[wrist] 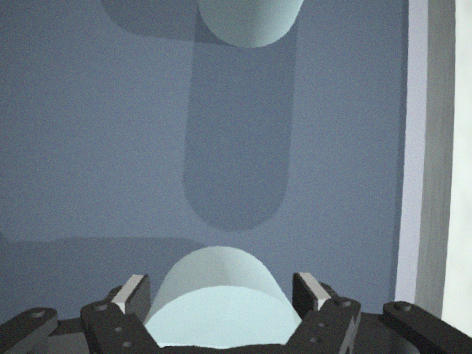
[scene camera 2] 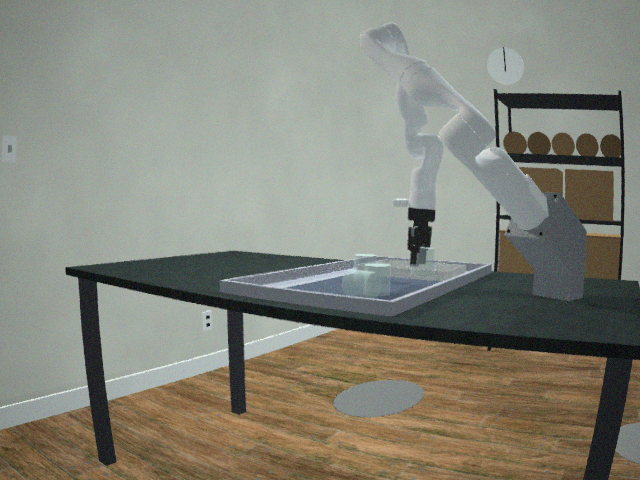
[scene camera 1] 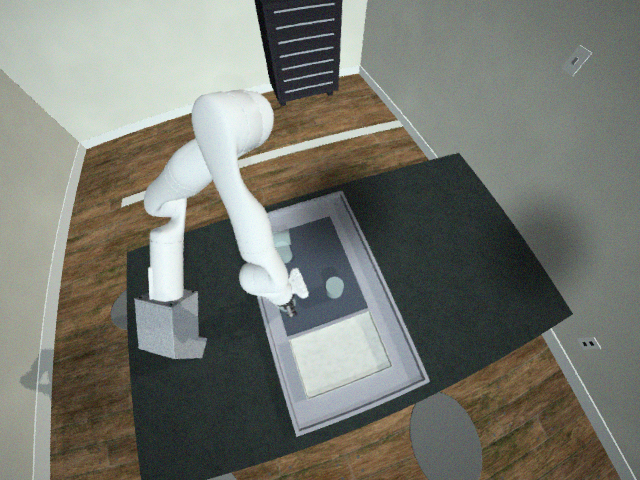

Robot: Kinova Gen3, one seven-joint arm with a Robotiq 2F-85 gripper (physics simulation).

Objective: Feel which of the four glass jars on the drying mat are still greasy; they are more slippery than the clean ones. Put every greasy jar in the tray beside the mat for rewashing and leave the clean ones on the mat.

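Frame: origin at the arm's base, x up, y right, z ahead, level; metres.
Seen in the pictures: gripper, fingertip midpoint: [wrist: 221,295] [scene camera 2: 417,265]; arm's base, link origin: [scene camera 2: 532,214] [scene camera 1: 167,295].
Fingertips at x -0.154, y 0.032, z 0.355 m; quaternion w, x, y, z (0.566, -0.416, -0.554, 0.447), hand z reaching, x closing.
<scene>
Offsets run from my fingertips to a thing's top centre. Level surfaces: height alone.
My gripper [scene camera 1: 292,313] [scene camera 2: 414,261] [wrist: 221,295] is shut on a pale green glass jar @[dx +0.050, dy +0.003, dz -0.013 m] [scene camera 2: 428,255] [wrist: 225,317], holding it upright slightly above the blue drying mat @[dx -0.054 m] [scene camera 1: 320,245] [scene camera 2: 312,287] [wrist: 100,125]. In scene camera 1 the arm largely hides it. Another jar @[dx +0.017, dy -0.025, dz +0.164 m] [scene camera 1: 334,287] [wrist: 251,20] stands apart on the mat. Further jar shapes, one @[dx +0.017, dy -0.192, dz -0.007 m] [scene camera 1: 283,253] beside another @[dx +0.009, dy -0.256, dz -0.011 m] [scene camera 1: 281,238], sit close together at the mat's far end, partly behind my arm; their exact poses are unclear. The cream-floored tray @[dx -0.027, dy +0.200, dz +0.145 m] [scene camera 1: 336,356] [wrist: 463,150] lies beside the mat.
A low lilac-grey rim [scene camera 1: 392,315] [scene camera 2: 310,301] surrounds mat and tray on the dark table @[dx -0.058 m] [scene camera 1: 454,268] [scene camera 2: 180,281]. The arm's base [scene camera 1: 168,330] [scene camera 2: 560,258] stands on the table beside this rim. A dark shelf rack [scene camera 2: 571,160] stands behind.
</scene>
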